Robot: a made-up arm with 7 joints. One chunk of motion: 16 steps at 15 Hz.
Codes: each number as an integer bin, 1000 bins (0 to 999) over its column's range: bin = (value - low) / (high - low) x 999, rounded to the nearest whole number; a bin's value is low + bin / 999 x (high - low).
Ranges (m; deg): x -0.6..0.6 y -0.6..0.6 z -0.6..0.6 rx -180..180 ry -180..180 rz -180..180
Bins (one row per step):
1: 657 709 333 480 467 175
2: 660 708 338 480 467 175
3: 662 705 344 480 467 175
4: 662 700 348 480 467 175
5: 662 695 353 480 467 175
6: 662 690 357 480 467 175
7: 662 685 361 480 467 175
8: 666 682 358 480 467 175
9: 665 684 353 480 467 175
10: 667 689 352 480 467 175
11: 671 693 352 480 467 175
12: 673 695 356 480 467 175
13: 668 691 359 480 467 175
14: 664 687 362 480 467 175
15: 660 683 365 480 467 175
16: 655 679 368 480 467 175
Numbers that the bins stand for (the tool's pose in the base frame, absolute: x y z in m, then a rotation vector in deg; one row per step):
1: 0.1892 0.2517 -0.2000 -7.03 -11.71 -116.94
2: 0.1928 0.2505 -0.1940 -7.03 -11.71 -116.94
3: 0.1952 0.2468 -0.1868 -7.03 -11.71 -116.94
4: 0.1952 0.2408 -0.1820 -7.03 -11.71 -116.94
5: 0.1952 0.2348 -0.1760 -7.03 -11.71 -116.94
6: 0.1952 0.2288 -0.1712 -7.03 -11.71 -116.94
7: 0.1952 0.2228 -0.1664 -7.03 -11.71 -116.94
8: 0.2000 0.2192 -0.1700 -7.03 -11.71 -116.94
9: 0.1988 0.2216 -0.1760 -7.03 -11.71 -116.94
10: 0.2012 0.2276 -0.1772 -7.03 -11.71 -116.94
11: 0.2060 0.2324 -0.1772 -7.03 -11.71 -116.94
12: 0.2084 0.2348 -0.1724 -7.03 -11.71 -116.94
13: 0.2024 0.2300 -0.1688 -7.03 -11.71 -116.94
14: 0.1976 0.2252 -0.1652 -7.03 -11.71 -116.94
15: 0.1928 0.2204 -0.1616 -7.03 -11.71 -116.94
16: 0.1868 0.2156 -0.1580 -7.03 -11.71 -116.94

